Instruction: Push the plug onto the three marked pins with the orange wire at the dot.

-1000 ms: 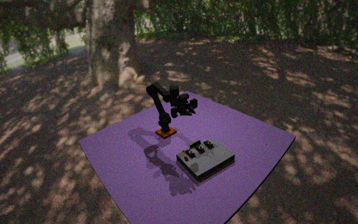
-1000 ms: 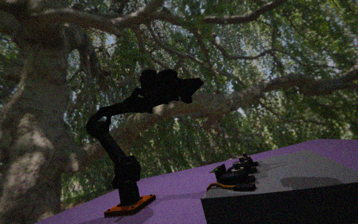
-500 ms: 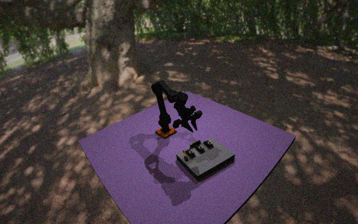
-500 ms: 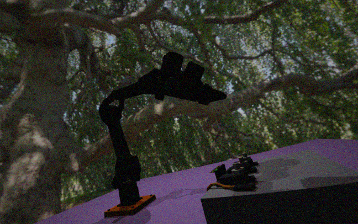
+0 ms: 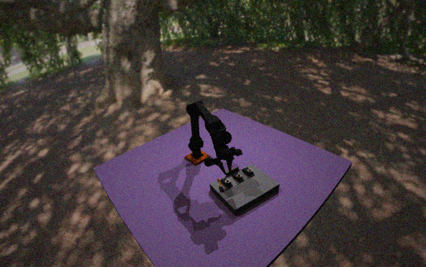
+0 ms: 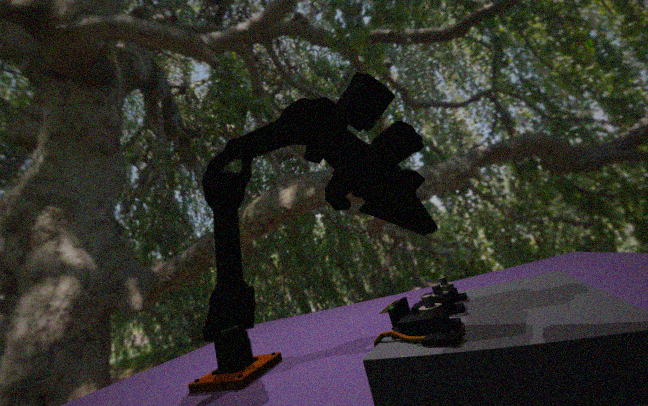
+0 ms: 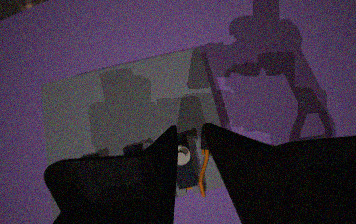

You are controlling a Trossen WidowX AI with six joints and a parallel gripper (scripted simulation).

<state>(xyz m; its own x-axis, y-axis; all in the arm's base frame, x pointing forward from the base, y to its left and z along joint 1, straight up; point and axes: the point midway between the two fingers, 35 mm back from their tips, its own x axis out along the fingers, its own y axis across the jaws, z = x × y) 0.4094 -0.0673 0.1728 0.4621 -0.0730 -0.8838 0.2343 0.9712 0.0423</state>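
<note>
Now: the bright green band 90 mm behind my gripper tip, 70 mm to the left of it and 90 mm below it. The rest, counted from my gripper tip: black servo motor (40 mm behind, 90 mm to the left, 110 mm below); then grey printed holder (70 mm ahead, 90 mm to the left, 130 mm below).
</note>
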